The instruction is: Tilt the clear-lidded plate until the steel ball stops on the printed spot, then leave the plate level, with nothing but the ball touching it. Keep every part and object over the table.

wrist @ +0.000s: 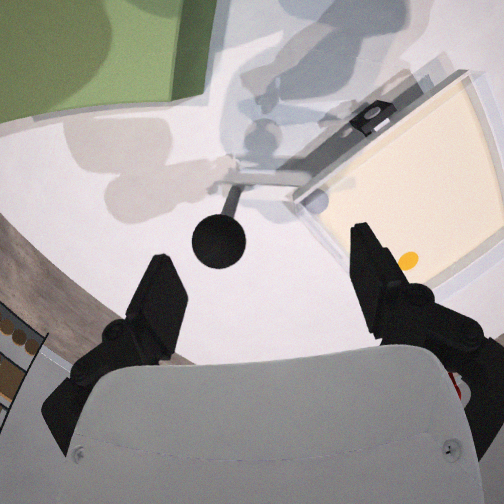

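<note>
The plate has a cream floor and a pale grey frame and lies at the right of the wrist view. A yellow printed spot sits near its lower edge, just right of my right fingertip. A small grey ball rests in the plate's left corner, far from the spot. A grey rod runs left from the plate and ends in a black round knob. My gripper is open and empty. The knob lies between the fingers, nearer the left one and untouched.
A green block stands at the top left. A small black box sits on the plate's far frame. The table edge curves across the lower left, with brown floor and a shelf-like object beyond it.
</note>
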